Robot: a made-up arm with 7 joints. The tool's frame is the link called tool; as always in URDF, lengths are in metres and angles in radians. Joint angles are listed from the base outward. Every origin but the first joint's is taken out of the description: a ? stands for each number. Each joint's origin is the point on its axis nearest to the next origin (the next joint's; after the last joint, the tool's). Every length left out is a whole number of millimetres.
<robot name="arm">
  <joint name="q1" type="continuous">
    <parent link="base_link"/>
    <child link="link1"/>
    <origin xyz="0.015 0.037 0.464" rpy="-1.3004 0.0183 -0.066"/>
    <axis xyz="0 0 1"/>
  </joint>
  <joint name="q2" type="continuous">
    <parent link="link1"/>
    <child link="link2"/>
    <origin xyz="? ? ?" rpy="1.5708 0 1.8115"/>
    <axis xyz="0 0 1"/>
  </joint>
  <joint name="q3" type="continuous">
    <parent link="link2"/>
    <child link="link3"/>
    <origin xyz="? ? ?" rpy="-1.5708 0 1.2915"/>
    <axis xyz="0 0 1"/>
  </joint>
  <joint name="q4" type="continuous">
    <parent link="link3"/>
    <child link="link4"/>
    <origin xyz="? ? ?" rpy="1.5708 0 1.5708"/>
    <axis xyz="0 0 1"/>
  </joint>
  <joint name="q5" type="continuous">
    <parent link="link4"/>
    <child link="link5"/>
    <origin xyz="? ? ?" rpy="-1.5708 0 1.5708"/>
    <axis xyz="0 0 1"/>
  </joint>
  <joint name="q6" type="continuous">
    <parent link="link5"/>
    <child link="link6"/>
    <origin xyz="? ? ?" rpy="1.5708 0 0"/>
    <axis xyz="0 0 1"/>
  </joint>
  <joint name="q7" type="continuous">
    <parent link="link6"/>
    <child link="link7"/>
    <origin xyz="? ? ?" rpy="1.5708 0 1.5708"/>
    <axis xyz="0 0 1"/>
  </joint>
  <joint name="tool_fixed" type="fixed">
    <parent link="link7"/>
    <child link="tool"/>
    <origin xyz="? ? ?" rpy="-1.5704 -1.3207 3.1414"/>
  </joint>
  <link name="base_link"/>
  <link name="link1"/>
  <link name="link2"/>
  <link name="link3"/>
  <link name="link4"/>
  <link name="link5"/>
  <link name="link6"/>
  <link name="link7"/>
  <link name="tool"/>
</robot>
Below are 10 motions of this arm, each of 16 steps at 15 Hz.
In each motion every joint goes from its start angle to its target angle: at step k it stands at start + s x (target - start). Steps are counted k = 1, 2, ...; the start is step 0. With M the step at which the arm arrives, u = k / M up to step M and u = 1 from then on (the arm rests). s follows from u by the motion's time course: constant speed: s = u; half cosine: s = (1 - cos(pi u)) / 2; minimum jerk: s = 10 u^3 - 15 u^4 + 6 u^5.
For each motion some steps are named. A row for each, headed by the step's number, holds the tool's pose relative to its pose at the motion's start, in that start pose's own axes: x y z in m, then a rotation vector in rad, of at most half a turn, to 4 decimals.
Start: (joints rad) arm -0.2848 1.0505 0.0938 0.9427 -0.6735 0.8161 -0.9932
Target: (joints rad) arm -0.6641 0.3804 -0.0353 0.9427 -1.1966 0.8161 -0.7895
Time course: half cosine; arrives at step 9
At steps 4, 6, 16:
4: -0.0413 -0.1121 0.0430 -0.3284 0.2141 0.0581
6: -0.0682 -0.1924 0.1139 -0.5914 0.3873 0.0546
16: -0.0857 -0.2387 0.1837 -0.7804 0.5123 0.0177

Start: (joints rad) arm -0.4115 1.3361 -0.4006 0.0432 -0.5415 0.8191 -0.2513
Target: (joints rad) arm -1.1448 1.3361 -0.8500 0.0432 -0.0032 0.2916 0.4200
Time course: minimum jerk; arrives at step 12
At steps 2, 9, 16:
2: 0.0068 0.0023 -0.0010 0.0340 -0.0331 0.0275
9: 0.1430 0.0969 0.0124 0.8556 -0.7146 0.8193
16: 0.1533 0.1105 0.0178 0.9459 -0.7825 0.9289

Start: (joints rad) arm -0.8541 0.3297 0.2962 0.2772 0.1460 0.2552 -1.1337
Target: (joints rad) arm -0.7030 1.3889 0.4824 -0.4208 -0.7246 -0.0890 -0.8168
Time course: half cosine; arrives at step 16
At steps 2, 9, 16:
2: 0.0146 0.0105 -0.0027 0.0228 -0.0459 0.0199
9: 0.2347 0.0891 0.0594 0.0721 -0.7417 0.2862
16: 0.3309 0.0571 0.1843 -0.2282 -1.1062 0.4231

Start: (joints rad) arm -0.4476 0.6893 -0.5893 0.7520 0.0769 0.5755 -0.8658
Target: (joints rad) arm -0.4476 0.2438 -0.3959 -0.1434 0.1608 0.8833 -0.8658
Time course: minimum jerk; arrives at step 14
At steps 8, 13, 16:
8: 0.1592 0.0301 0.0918 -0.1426 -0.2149 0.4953
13: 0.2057 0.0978 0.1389 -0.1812 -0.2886 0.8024
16: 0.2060 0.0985 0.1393 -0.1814 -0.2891 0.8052

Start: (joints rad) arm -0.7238 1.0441 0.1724 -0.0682 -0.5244 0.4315 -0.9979
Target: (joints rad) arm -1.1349 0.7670 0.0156 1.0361 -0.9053 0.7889 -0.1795
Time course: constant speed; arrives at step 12
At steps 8, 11, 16:
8: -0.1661 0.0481 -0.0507 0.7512 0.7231 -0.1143
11: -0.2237 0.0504 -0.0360 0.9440 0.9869 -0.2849
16: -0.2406 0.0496 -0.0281 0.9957 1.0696 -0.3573

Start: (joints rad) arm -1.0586 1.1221 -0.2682 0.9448 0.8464 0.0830 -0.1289
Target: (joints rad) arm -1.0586 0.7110 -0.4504 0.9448 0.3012 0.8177 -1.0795
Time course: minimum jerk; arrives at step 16
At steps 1, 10, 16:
1: 0.0002 -0.0003 0.0002 -0.0022 0.0021 -0.0006
10: 0.0813 -0.0584 0.0920 -0.8618 0.6897 -0.0679
16: 0.1264 -0.0623 0.1305 -1.2462 0.9421 -0.0474

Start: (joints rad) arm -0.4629 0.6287 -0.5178 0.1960 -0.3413 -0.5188 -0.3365
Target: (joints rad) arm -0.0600 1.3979 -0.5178 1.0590 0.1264 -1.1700 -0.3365
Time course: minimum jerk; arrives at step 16
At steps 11, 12, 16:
11: 0.0750 0.2535 -0.0547 -0.4900 -0.3122 -0.9292
12: 0.0969 0.2674 -0.0603 -0.5516 -0.3086 -1.0124
16: 0.1290 0.2814 -0.0677 -0.6342 -0.2948 -1.1237

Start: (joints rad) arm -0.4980 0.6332 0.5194 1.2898 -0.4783 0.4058 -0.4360
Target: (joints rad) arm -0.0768 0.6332 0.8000 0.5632 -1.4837 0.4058 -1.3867
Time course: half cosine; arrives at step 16
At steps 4, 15, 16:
4: 0.0104 0.0039 -0.0011 -0.1715 0.1401 0.1277
15: 0.1085 0.0874 0.0173 -1.3401 0.4705 0.9816
16: 0.1097 0.0890 0.0177 -1.3549 0.4697 0.9909

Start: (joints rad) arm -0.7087 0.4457 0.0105 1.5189 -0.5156 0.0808 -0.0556
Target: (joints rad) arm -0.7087 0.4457 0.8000 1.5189 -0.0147 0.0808 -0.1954
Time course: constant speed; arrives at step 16
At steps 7, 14, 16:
7: -0.0168 0.0033 -0.0106 -0.0221 0.1353 0.0179
14: -0.0363 0.0068 -0.0154 -0.0430 0.2698 0.0397
16: -0.0422 0.0077 -0.0156 -0.0488 0.3080 0.0466

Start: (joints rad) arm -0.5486 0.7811 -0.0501 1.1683 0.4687 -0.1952 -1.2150
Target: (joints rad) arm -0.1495 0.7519 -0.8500 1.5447 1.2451 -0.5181 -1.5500
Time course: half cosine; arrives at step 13
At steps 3, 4, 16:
3: -0.0226 -0.0226 0.0175 -0.1833 -0.0046 -0.1796
4: -0.0399 -0.0362 0.0322 -0.3209 -0.0051 -0.3050
16: -0.1820 -0.0367 0.1921 -1.6712 0.0870 -1.2876

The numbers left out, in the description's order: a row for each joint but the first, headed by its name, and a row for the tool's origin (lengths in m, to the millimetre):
q2: -0.006 0.024 0
q3: 0.164 -0.014 0
q4: 0.048 -0.009 0
q5: -0.22 -0.006 0
q6: -0.02 -0.003 0
q7: 0.031 0.03 0
tool: 0.018 0.027 0

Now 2 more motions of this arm.
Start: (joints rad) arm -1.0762 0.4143 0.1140 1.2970 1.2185 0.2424 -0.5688
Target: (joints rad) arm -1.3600 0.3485 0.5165 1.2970 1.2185 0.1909 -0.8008
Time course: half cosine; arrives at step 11
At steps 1, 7, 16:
1: 0.0010 0.0007 -0.0015 0.0001 0.0074 0.0076
7: 0.0375 0.0259 -0.0470 -0.0153 0.2240 0.2978
16: 0.0545 0.0381 -0.0636 -0.0331 0.2941 0.4379

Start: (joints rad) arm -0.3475 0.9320 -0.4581 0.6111 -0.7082 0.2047 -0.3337
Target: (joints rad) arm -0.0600 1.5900 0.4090 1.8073 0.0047 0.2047 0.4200
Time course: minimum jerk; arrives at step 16
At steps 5, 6, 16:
5: -0.0132 0.0791 -0.0803 0.4369 -0.1275 -0.1530
6: -0.0162 0.1284 -0.1114 0.6556 -0.1907 -0.2398
16: 0.0017 0.4726 -0.1044 1.9253 -0.4831 -1.0098

